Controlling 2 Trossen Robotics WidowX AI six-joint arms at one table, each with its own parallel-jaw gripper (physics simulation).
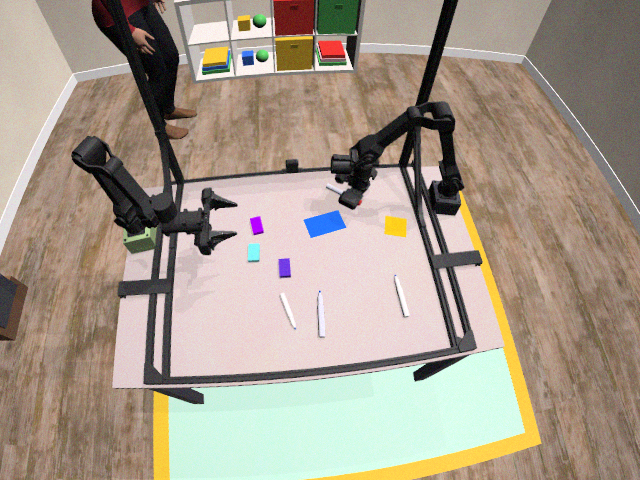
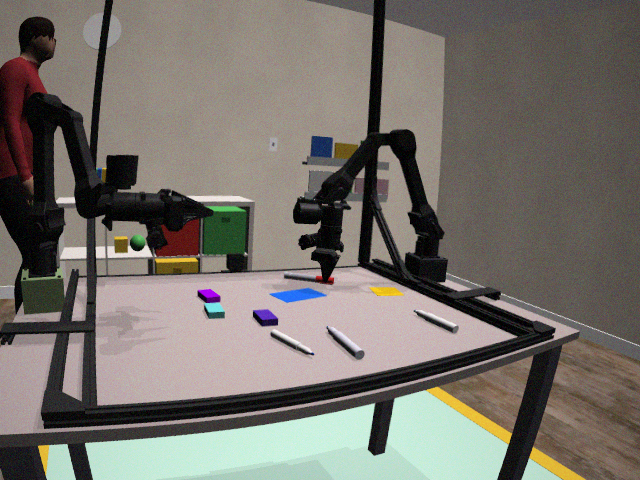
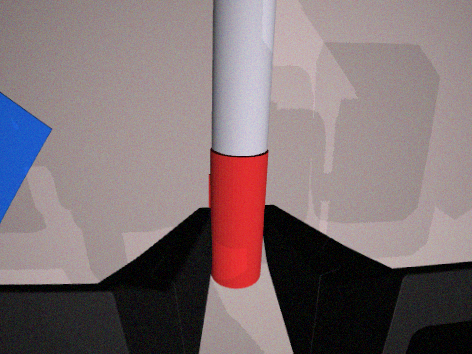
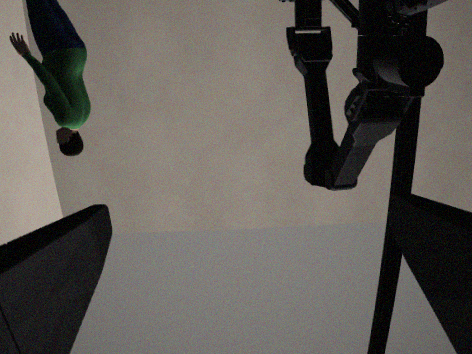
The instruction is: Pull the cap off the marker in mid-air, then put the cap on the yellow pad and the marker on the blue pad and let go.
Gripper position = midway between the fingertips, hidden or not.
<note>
I see my left gripper (image 2: pixel 325 281), my right gripper (image 2: pixel 208 209), a red cap (image 3: pixel 237 184) and a blue pad (image 1: pixel 329 222).
My left gripper is seen too in image 1 (image 1: pixel 355 200) and in image 3 (image 3: pixel 236 218). My right gripper also shows in image 1 (image 1: pixel 237 218) and in image 4 (image 4: pixel 251 213). Image 4 misses the red cap: it is out of frame.
</note>
